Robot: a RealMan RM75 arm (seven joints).
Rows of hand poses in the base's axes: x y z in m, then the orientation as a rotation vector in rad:
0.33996, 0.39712, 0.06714, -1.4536, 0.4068, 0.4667
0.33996, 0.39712, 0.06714, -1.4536, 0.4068, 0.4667
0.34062, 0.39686, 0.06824, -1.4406, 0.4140, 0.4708
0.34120, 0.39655, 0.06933, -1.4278, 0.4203, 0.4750
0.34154, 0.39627, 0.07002, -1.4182, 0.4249, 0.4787
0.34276, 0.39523, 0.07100, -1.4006, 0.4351, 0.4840
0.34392, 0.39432, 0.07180, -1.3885, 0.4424, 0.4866
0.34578, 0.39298, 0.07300, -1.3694, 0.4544, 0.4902
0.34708, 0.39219, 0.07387, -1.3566, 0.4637, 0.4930
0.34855, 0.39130, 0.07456, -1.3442, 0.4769, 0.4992
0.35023, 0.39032, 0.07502, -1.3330, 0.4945, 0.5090
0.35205, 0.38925, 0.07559, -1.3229, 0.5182, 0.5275
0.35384, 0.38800, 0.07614, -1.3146, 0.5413, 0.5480
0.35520, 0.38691, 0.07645, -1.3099, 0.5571, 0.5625
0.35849, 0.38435, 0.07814, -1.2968, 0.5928, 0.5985
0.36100, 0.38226, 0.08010, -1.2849, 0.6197, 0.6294
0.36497, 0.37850, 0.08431, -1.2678, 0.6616, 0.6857
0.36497, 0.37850, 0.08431, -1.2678, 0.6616, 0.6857
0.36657, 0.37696, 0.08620, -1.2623, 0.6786, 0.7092
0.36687, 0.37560, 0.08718, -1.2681, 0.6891, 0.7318
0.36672, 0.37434, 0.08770, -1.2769, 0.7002, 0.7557
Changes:
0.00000, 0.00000, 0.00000, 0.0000, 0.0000, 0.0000
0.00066, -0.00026, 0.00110, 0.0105, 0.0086, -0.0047
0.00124, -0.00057, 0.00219, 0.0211, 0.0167, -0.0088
0.00158, -0.00085, 0.00288, 0.0291, 0.0230, -0.0115
0.00280, -0.00189, 0.00386, 0.0431, 0.0349, -0.0183
0.00396, -0.00280, 0.00466, 0.0526, 0.0427, -0.0238
0.00582, -0.00414, 0.00586, 0.0673, 0.0551, -0.0332
0.00712, -0.00493, 0.00673, 0.0767, 0.0645, -0.0399
0.00859, -0.00582, 0.00742, 0.0848, 0.0785, -0.0463
0.01027, -0.00680, 0.00788, 0.0906, 0.0977, -0.0525
0.01209, -0.00787, 0.00845, 0.0939, 0.1262, -0.0558
0.01388, -0.00912, 0.00900, 0.0955, 0.1553, -0.0569
0.01524, -0.01021, 0.00931, 0.0955, 0.1754, -0.0571
0.01853, -0.01277, 0.01100, 0.0977, 0.2232, -0.0557
0.02104, -0.01486, 0.01296, 0.1009, 0.2619, -0.0524
0.02501, -0.01862, 0.01717, 0.1039, 0.3269, -0.0412
0.02501, -0.01862, 0.01717, 0.1039, 0.3269, -0.0412
0.02661, -0.02016, 0.01906, 0.1035, 0.3535, -0.0357
0.02691, -0.02152, 0.02004, 0.0947, 0.3735, -0.0244
0.02676, -0.02278, 0.02056, 0.0829, 0.3940, -0.0118

